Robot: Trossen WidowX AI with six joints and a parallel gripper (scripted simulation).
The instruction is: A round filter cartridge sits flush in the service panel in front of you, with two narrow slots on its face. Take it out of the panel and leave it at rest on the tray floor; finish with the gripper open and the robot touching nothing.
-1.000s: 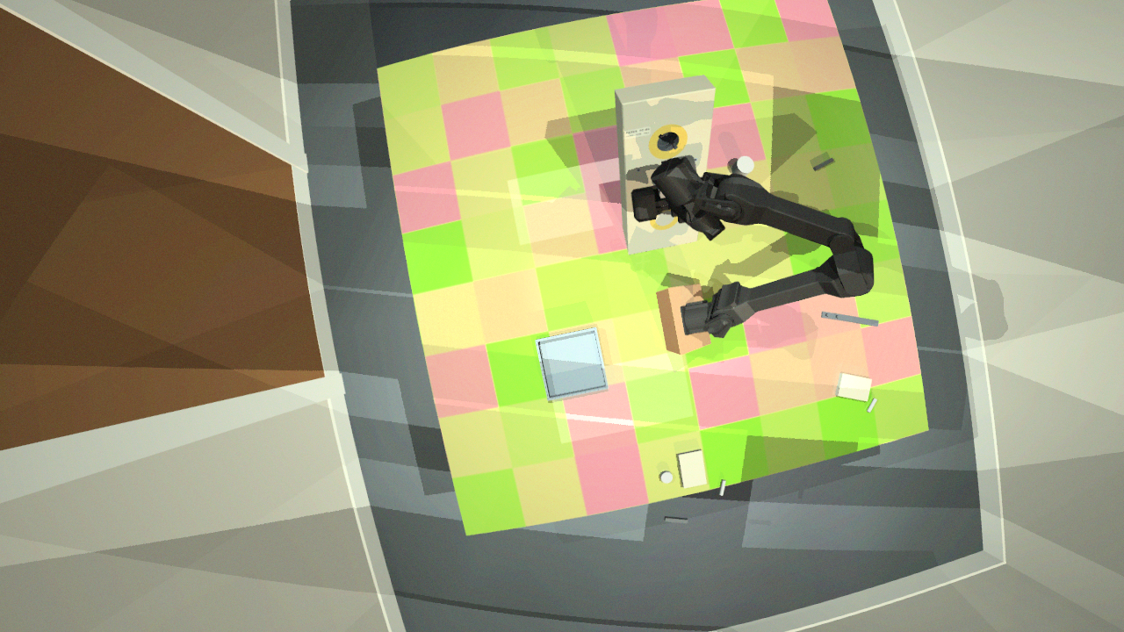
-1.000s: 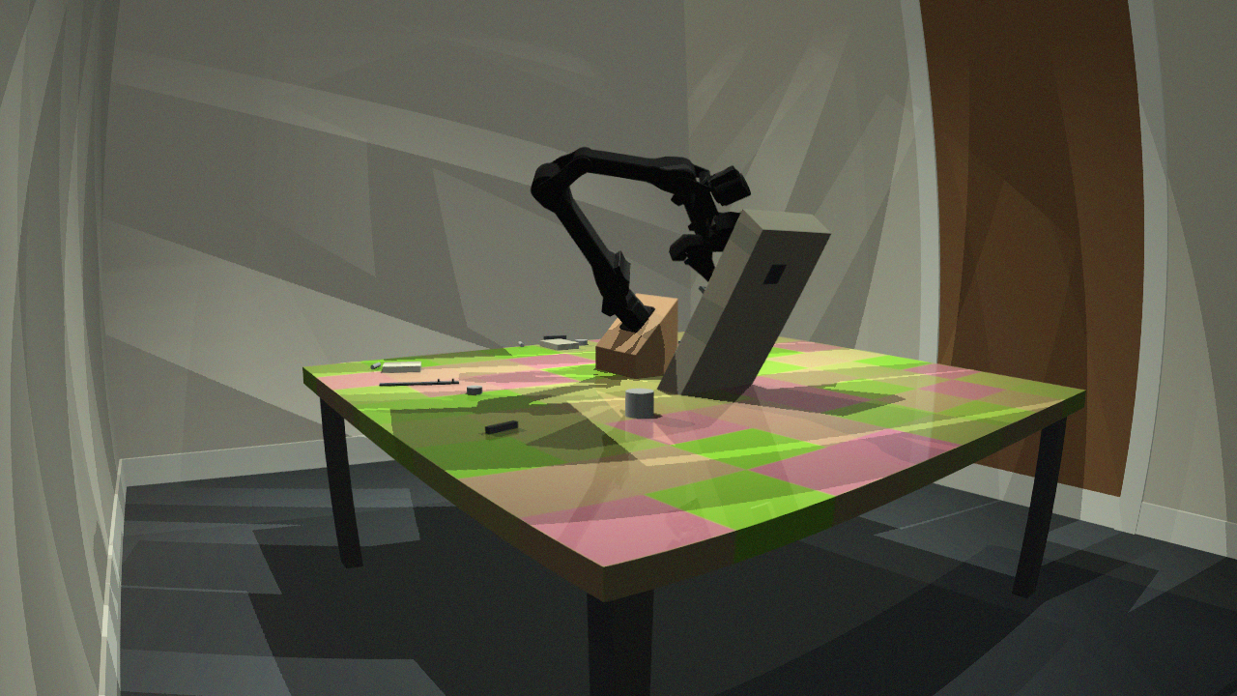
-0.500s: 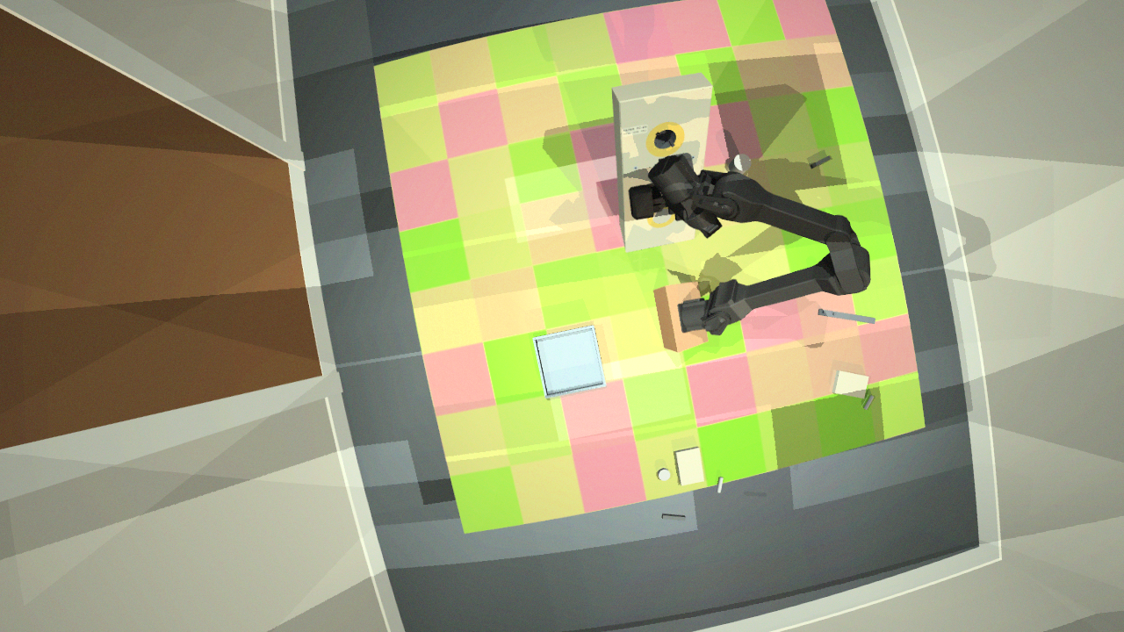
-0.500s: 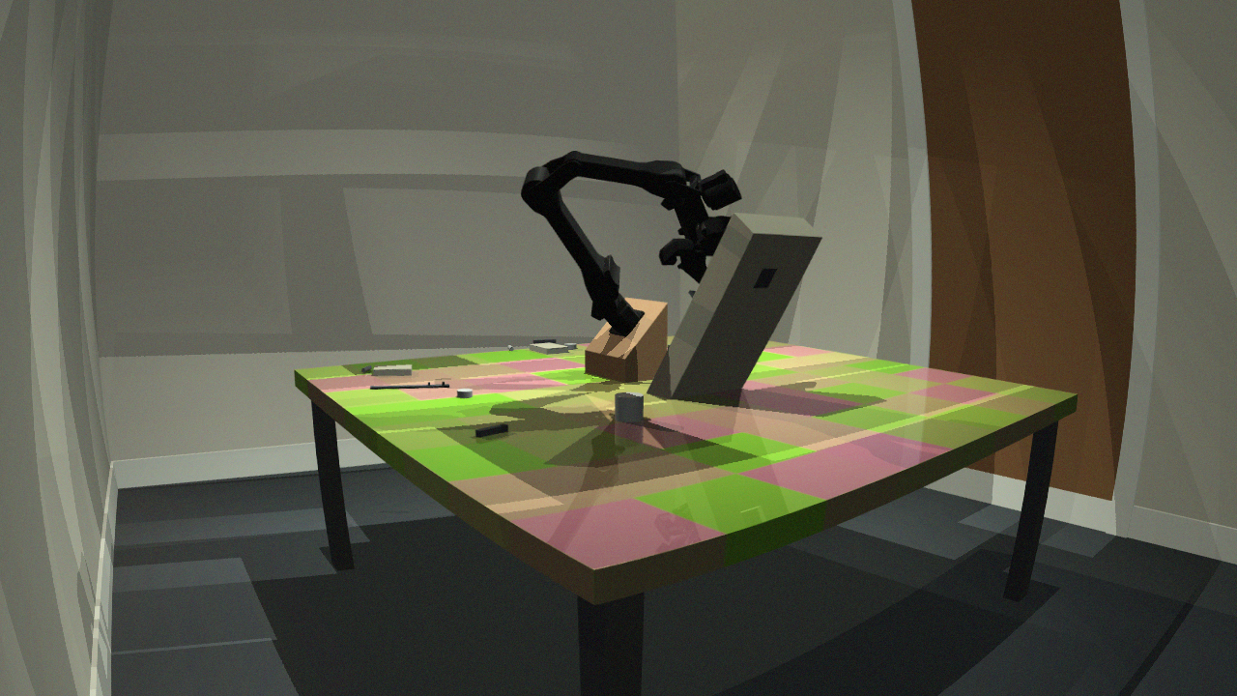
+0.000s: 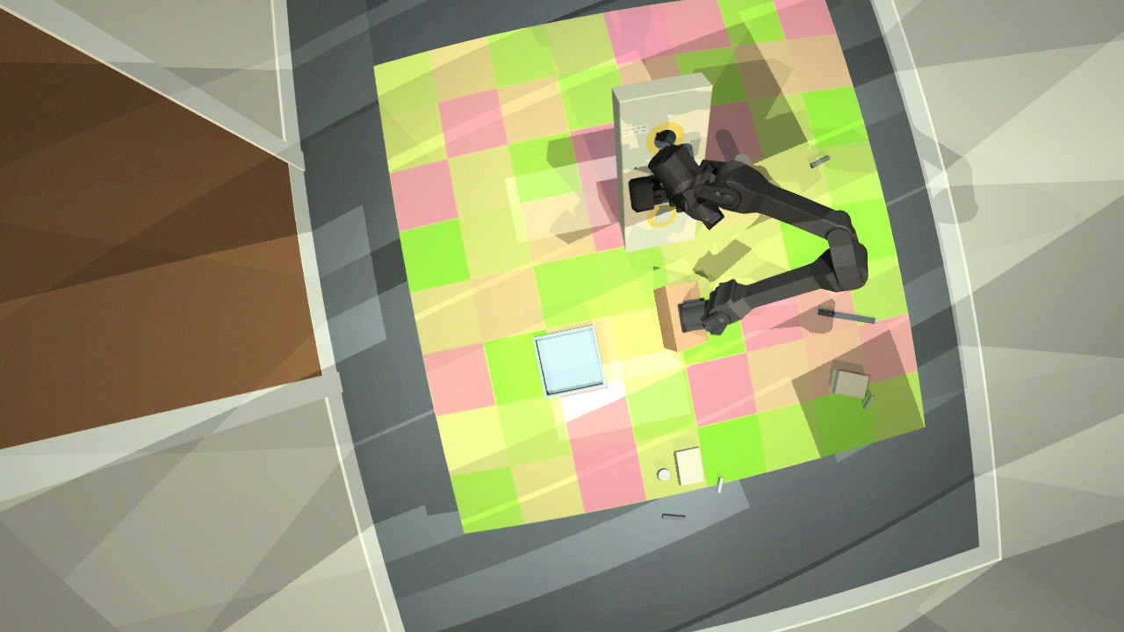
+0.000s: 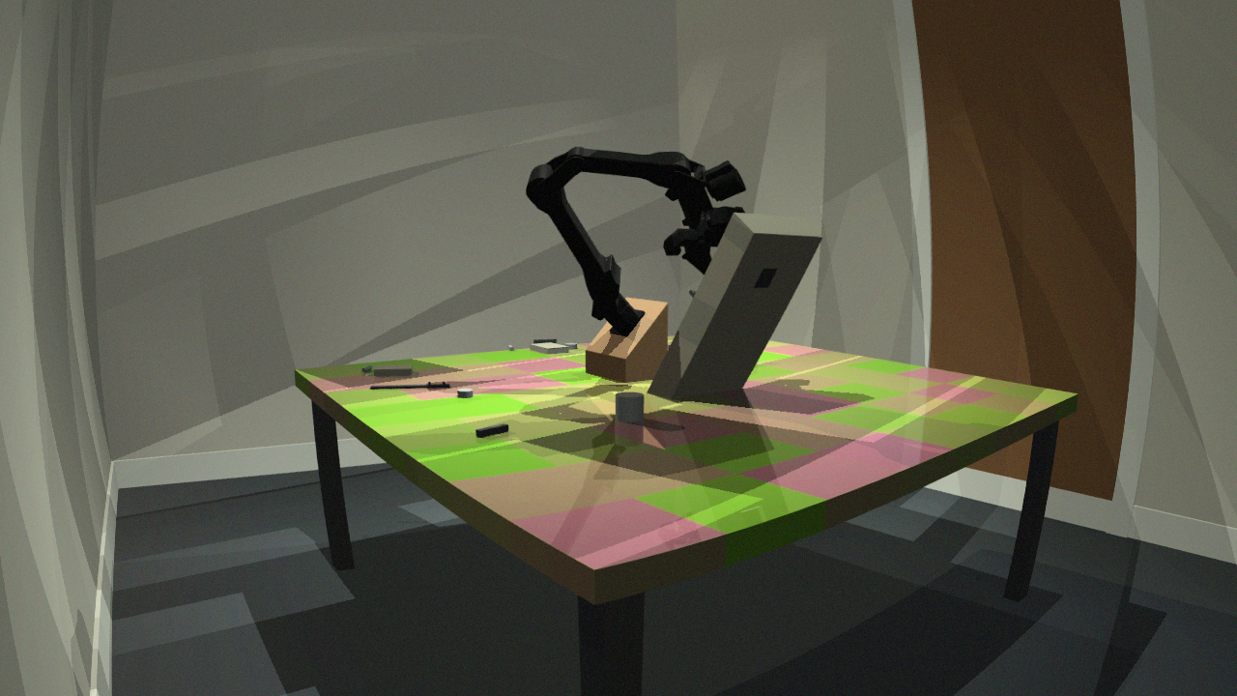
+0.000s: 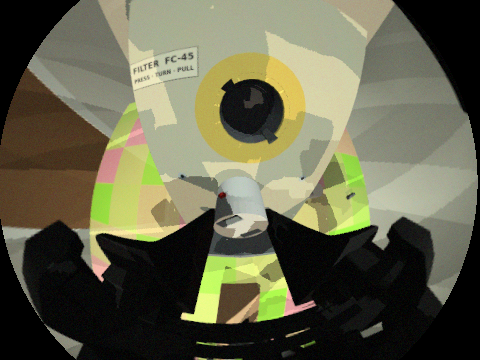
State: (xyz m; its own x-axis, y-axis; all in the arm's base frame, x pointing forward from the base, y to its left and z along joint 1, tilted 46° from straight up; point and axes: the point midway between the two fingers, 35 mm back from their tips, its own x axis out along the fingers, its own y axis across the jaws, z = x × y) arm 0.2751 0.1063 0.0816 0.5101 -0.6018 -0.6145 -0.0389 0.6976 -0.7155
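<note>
Now: the beige service panel 4 cm below my gripper tip and 3 cm ahead of it. Also, from my gripper tip: grey square tray: 36 cm behind, 27 cm to the left, 20 cm below; round grey filter cartridge: right at my gripper tip.
</note>
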